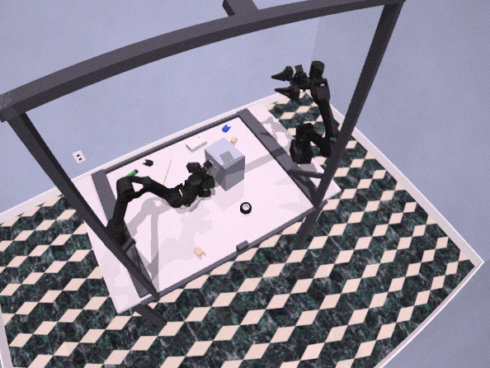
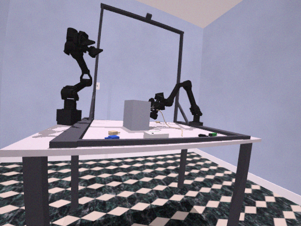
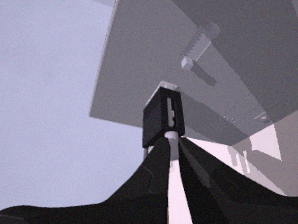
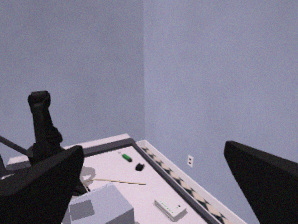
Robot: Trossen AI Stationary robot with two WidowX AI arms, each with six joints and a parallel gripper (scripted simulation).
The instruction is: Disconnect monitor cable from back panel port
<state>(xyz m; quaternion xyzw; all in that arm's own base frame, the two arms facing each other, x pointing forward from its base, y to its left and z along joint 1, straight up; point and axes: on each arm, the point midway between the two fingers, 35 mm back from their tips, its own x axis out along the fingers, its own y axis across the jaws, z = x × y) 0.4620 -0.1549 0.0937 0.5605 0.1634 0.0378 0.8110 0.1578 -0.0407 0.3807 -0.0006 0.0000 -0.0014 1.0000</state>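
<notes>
Right now my left hand is 13 cm to the left of the grey box, 5 cm above it and 3 cm short of it.
</notes>
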